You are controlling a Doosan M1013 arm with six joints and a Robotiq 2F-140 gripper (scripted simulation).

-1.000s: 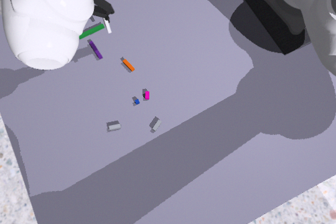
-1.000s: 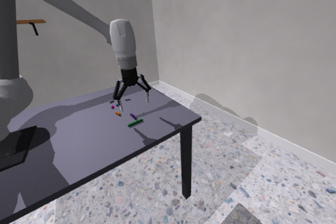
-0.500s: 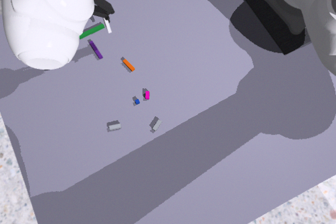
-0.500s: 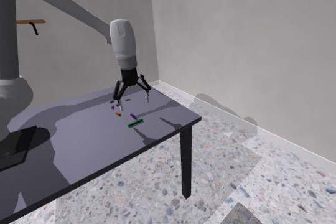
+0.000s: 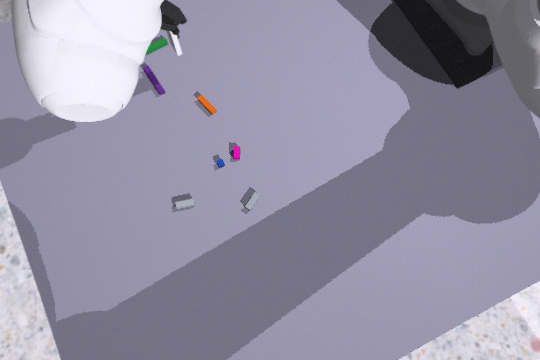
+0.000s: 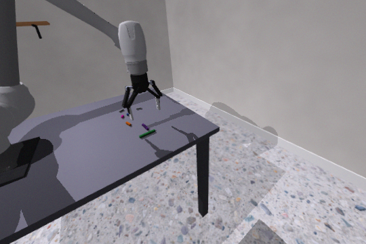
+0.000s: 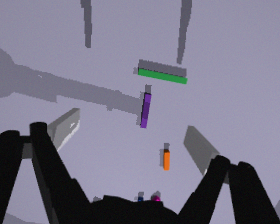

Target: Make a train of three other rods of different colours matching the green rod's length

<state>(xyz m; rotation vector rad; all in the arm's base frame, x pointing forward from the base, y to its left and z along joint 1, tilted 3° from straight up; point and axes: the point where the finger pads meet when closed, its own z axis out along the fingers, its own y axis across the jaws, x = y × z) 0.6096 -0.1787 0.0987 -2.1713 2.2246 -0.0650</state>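
Right now the blue rod is 200 mm to the left of my hand, 80 mm below it and 40 mm behind it. Also, from my hand: orange rod (90 mm to the left, 80 mm below, 70 mm behind); then green rod (80 mm below, 70 mm to the right, 40 mm behind); then purple rod (80 mm below, 20 mm behind).
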